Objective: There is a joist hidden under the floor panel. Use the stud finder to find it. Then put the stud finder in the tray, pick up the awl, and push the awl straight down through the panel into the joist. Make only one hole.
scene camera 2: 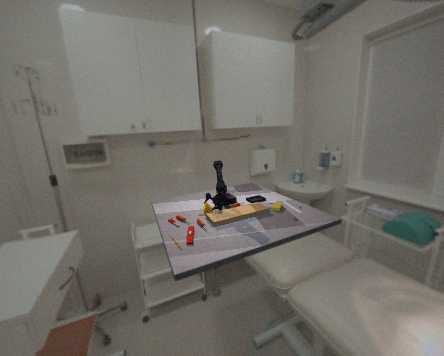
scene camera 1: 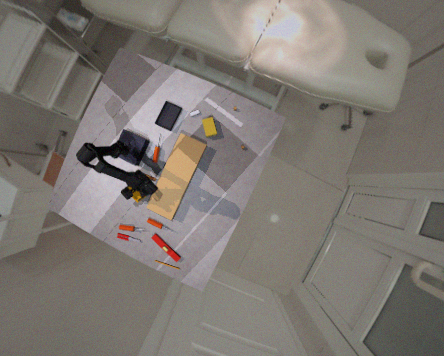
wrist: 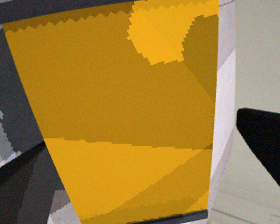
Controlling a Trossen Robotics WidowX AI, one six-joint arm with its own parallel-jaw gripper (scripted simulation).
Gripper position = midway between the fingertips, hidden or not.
I see my gripper [wrist: 150, 132] and a yellow stud finder [wrist: 126, 103].
